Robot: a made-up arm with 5 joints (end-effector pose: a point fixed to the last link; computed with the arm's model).
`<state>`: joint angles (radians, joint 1 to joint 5).
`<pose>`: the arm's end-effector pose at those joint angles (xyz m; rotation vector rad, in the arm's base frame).
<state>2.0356 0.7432 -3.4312 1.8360 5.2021</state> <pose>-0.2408 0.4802 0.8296 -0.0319 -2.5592 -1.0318</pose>
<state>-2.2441 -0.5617 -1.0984 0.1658 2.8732</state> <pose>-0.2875 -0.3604 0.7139 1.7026 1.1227 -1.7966</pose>
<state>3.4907 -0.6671 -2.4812 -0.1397 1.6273</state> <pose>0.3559 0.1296 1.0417 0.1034 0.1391 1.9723</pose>
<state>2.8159 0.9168 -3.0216 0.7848 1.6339</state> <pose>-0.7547 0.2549 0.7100 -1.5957 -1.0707 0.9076</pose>
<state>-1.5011 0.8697 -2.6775 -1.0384 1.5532</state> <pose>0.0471 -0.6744 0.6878 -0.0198 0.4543 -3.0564</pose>
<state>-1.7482 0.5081 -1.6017 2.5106 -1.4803</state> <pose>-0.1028 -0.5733 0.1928 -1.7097 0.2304 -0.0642</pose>
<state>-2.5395 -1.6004 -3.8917 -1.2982 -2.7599</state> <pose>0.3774 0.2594 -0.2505 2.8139 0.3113 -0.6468</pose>
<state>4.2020 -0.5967 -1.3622 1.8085 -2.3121</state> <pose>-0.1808 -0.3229 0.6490 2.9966 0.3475 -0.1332</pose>
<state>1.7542 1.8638 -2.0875 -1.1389 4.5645</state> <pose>-0.1184 0.6383 -0.3639 0.3995 -2.3898 -1.9644</pose>
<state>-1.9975 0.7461 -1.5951 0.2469 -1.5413</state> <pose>-0.3495 -0.7688 0.0897 2.4808 -0.5759 -0.1561</pose>
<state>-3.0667 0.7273 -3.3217 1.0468 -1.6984</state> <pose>-0.5457 -0.0410 0.9210 1.3517 -1.1023 -1.2365</pose>
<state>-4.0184 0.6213 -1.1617 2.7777 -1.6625</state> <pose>-0.2743 0.3296 0.0504 -0.4515 1.0896 -2.3187</pose>
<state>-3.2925 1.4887 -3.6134 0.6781 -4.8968</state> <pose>-0.8067 0.1227 0.5441 -1.2389 -1.2811 0.9115</pose>
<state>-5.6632 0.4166 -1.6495 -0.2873 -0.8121</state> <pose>0.6500 0.4640 0.4769 1.6489 1.4347 2.0685</pose>
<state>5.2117 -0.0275 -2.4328 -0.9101 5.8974</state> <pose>0.0715 -0.1310 1.0295 -0.2432 0.0868 1.6762</pose>
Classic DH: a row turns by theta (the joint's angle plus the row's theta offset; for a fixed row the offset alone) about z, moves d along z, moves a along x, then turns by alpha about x. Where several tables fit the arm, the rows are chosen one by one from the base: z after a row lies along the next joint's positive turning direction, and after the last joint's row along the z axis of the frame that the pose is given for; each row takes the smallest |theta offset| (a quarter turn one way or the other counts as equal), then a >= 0, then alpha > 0; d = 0 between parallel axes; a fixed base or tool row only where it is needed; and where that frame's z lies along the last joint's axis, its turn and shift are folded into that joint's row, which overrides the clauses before.
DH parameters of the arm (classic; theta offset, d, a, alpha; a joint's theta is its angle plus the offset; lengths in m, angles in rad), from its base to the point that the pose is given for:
joint 1: 0 0.1626 0 -1.5708
joint 2: -1.3849 0 0.3424 0
joint 3: -0.4084 0 -0.4832 0
joint 4: -1.3484 0 -0.094 1.5708
joint 5: 3.1416 0.12 0 0

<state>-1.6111 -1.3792 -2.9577 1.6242 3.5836</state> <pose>0.0335 0.8308 0.5107 0.3883 0.2350 -1.1503</pose>
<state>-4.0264 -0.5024 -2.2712 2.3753 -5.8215</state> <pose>-0.0612 0.0748 0.8920 -1.7145 -2.1497 -0.1166</pose>
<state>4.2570 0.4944 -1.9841 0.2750 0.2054</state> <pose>-0.3690 -0.7535 0.5432 0.8919 -1.8231 0.8654</pose>
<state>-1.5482 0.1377 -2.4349 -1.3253 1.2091</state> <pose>0.0057 -0.2515 0.9429 -0.1297 0.6666 2.7291</pose>
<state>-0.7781 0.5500 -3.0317 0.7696 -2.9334</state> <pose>0.3847 -0.3791 0.9641 0.6845 1.2737 -0.4685</pose>
